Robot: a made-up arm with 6 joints. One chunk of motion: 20 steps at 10 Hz.
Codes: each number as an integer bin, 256 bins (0 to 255) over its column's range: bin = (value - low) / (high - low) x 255, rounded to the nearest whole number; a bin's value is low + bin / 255 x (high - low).
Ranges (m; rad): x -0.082..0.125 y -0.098..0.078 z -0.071..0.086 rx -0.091..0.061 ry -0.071..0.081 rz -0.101..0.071
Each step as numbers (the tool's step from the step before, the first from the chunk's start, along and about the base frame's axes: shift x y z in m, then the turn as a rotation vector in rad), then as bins.
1 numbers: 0.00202 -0.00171 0.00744 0.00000 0.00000 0.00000
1 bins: 104 140 127 153 119 150
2 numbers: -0.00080 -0.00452 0.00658 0.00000 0.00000 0.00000
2 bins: 100 135 126 153 119 150
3 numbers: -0.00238 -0.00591 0.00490 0.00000 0.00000 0.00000
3 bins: 98 133 123 153 119 150
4 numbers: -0.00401 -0.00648 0.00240 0.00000 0.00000 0.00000
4 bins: 96 133 119 153 119 150
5 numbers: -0.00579 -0.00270 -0.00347 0.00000 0.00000 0.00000
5 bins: 94 138 110 153 119 150
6 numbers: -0.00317 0.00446 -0.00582 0.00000 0.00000 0.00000
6 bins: 97 148 106 153 119 150
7 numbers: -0.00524 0.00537 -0.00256 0.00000 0.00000 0.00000
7 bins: 95 150 111 153 119 150
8 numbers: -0.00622 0.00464 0.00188 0.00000 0.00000 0.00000
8 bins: 93 149 118 153 119 150
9 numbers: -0.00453 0.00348 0.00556 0.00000 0.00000 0.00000
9 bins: 95 147 124 153 119 150
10 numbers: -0.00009 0.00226 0.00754 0.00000 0.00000 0.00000
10 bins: 101 145 128 153 119 150
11 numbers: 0.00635 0.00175 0.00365 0.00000 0.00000 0.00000
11 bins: 109 145 121 153 119 150
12 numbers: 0.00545 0.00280 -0.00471 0.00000 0.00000 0.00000
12 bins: 108 146 108 153 119 150
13 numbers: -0.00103 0.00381 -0.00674 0.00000 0.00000 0.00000
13 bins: 100 148 104 153 119 150
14 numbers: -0.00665 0.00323 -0.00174 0.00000 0.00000 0.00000
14 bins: 93 147 112 153 119 150
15 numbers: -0.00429 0.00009 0.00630 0.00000 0.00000 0.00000
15 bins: 96 142 126 153 119 150
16 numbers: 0.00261 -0.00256 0.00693 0.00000 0.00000 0.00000
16 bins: 104 138 127 153 119 150
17 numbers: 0.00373 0.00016 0.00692 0.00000 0.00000 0.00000
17 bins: 106 142 127 153 119 150
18 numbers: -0.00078 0.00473 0.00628 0.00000 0.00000 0.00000
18 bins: 100 149 126 153 119 150
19 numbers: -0.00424 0.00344 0.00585 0.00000 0.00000 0.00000
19 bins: 96 147 125 153 119 150
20 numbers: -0.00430 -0.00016 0.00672 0.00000 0.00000 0.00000
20 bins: 96 142 126 153 119 150
